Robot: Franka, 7 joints.
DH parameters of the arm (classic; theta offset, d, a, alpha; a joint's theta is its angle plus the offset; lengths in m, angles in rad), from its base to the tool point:
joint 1: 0 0.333 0 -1.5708
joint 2: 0 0 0 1.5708
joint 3: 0 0.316 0.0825 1.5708
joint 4: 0 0 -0.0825 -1.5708
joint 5: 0 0.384 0 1.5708
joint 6: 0 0 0.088 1.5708
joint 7: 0 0.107 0 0
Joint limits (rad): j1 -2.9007..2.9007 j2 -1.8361..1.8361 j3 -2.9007..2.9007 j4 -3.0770..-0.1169 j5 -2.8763..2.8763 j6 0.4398..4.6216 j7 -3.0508..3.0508
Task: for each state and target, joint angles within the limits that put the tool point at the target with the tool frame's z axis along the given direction. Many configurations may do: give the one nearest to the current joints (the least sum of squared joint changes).
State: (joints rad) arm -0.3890 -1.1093 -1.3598 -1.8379 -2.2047 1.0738 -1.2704
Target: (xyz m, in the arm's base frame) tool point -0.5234 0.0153 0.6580 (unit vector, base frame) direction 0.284 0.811 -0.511
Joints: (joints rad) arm -0.9389 -0.8323 -1.2145 -1.4798 -1.8044 0.4398 -1.2704
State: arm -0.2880 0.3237 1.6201 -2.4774 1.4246 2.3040 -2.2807
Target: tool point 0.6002 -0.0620 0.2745 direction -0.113 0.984 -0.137
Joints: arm -0.9588 0.7426 0.8191 -1.7968 0.8176 1.6973 -2.2807
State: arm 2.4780 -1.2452 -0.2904 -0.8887 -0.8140 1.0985 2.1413
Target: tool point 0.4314 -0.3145 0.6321 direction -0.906 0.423 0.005
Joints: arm 2.8943 -1.8361 0.4655 -1.2117 -0.0703 0.8969 2.1413
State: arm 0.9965 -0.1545 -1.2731 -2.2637 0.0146 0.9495 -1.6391
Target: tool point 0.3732 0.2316 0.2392 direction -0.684 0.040 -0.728
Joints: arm 1.3117 0.2635 -0.8387 -2.3012 0.5208 1.7209 -1.6391
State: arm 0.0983 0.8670 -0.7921 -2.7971 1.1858 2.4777 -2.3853
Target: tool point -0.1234 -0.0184 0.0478 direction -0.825 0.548 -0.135
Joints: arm 0.0310 1.3388 -0.0399 -2.9804 1.2223 2.4888 -2.3853
